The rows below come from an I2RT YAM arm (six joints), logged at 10 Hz.
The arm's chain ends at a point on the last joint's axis. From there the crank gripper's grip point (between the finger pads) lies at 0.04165 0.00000 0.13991 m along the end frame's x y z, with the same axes.
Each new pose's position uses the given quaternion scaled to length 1; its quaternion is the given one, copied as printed.
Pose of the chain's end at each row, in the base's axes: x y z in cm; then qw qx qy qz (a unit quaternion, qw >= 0):
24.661 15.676 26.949 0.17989 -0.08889 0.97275 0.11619
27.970 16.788 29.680 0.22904 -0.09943 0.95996 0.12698
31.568 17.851 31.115 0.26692 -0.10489 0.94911 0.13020
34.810 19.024 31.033 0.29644 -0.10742 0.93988 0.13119
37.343 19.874 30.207 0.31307 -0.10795 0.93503 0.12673
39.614 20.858 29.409 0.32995 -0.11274 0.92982 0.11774
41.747 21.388 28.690 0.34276 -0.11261 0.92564 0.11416
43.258 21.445 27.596 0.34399 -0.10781 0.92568 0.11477
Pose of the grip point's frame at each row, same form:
25.439 18.740 12.698 0.17989 -0.08889 0.97275 0.11619
30.123 20.283 15.671 0.22904 -0.09943 0.95996 0.12698
34.795 21.552 17.368 0.26692 -0.10489 0.94911 0.13020
38.875 22.848 17.544 0.29644 -0.10742 0.93988 0.13119
41.900 23.625 16.856 0.31307 -0.10795 0.93503 0.12673
44.675 24.413 16.186 0.32995 -0.11274 0.92982 0.11774
47.184 24.883 15.601 0.34276 -0.11261 0.92564 0.11416
48.739 24.953 14.529 0.34399 -0.10781 0.92568 0.11477

